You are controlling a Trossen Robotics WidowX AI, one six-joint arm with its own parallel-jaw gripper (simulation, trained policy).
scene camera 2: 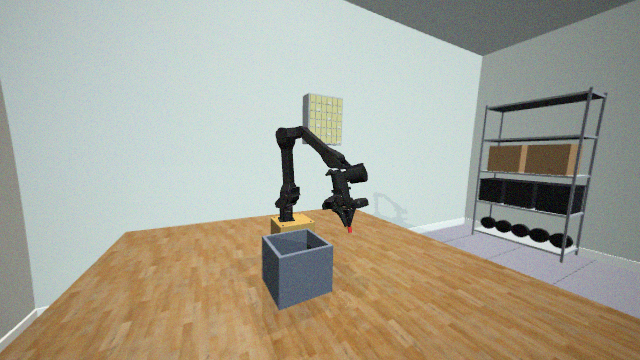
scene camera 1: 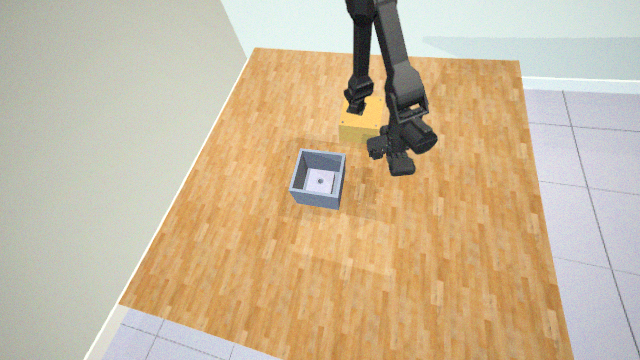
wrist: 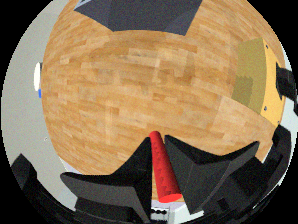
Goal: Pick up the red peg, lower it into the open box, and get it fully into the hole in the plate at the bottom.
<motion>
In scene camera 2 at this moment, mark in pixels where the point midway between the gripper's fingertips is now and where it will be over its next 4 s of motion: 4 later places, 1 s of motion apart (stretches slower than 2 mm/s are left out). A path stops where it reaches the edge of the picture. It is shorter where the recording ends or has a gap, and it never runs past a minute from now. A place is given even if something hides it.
The gripper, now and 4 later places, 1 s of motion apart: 347, 226; 332, 216; 306, 225; 295, 251; 297, 258
</motion>
